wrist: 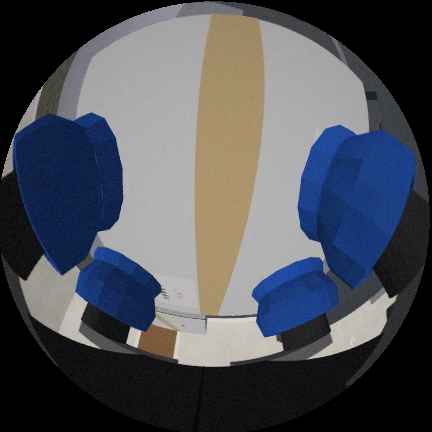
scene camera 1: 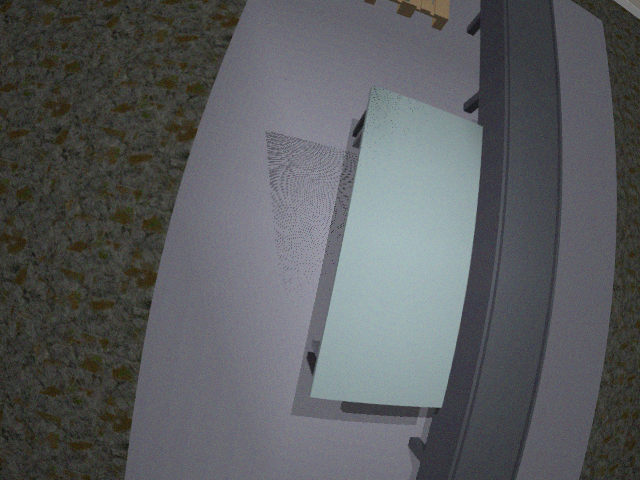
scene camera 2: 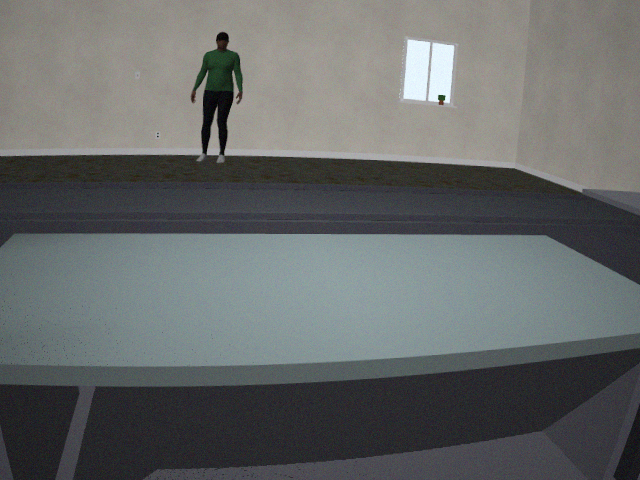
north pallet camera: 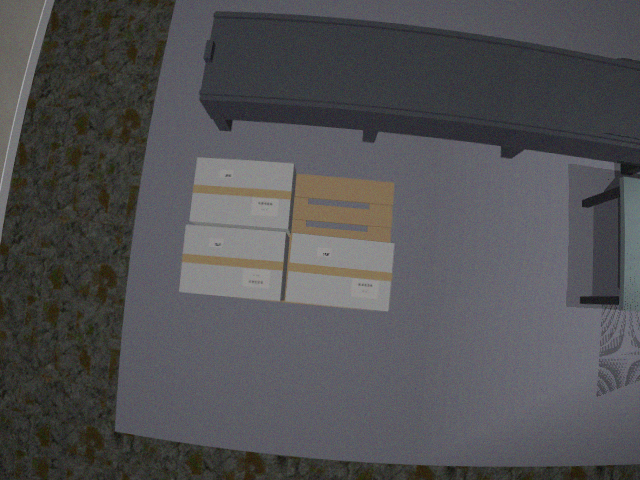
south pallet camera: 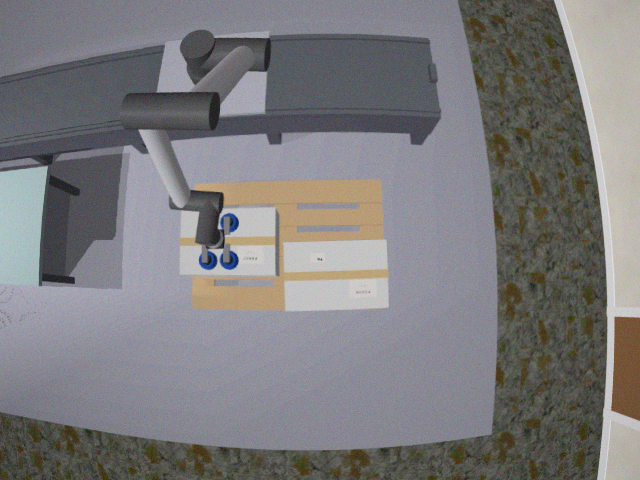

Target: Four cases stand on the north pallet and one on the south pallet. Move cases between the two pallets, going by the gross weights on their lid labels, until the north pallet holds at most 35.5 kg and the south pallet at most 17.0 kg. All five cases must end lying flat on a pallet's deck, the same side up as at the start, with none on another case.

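Places are measured from the arm's base along level axes (x left, y down, z back), in millimetres.
Pixels of known places: hand, tool point: (wrist: 207,253).
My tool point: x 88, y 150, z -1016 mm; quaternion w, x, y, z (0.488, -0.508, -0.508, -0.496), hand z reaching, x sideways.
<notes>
Ahead of a thing's pixels: the offset from my tool point to its middle. Level surfaces: height alone.
Three white taped cases (north pallet camera: 237,214) (north pallet camera: 227,279) (north pallet camera: 330,297) lie flat on the north pallet (north pallet camera: 343,187); its upper right quarter is bare. Two cases lie flat on the south pallet (south pallet camera: 336,191): a left case @(dx +31, dy +155, dz +9 mm) (south pallet camera: 232,215) (wrist: 160,125) and a lower right case @(dx +650, dy +150, dz -187 mm) (south pallet camera: 330,299) (wrist: 187,324). Bare deck shows at its upper right and below the left case. The lid labels are too blurred to read. My suction gripper (south pallet camera: 218,241) hangs low over the left case's lid, its blue cups apart from it and holding nothing. One cup is hidden under the wrist in the south pallet view.
A pale green table @(dy -110 mm) (scene camera 1: 403,248) (scene camera 2: 310,294) (north pallet camera: 630,232) (south pallet camera: 20,227) stands between the pallets. The grey rail (scene camera 1: 527,206) (north pallet camera: 387,67) (south pallet camera: 351,74) runs alongside, with the arm's white carriage (south pallet camera: 250,95). A person (scene camera 2: 219,72) in green stands beyond the rail.
</notes>
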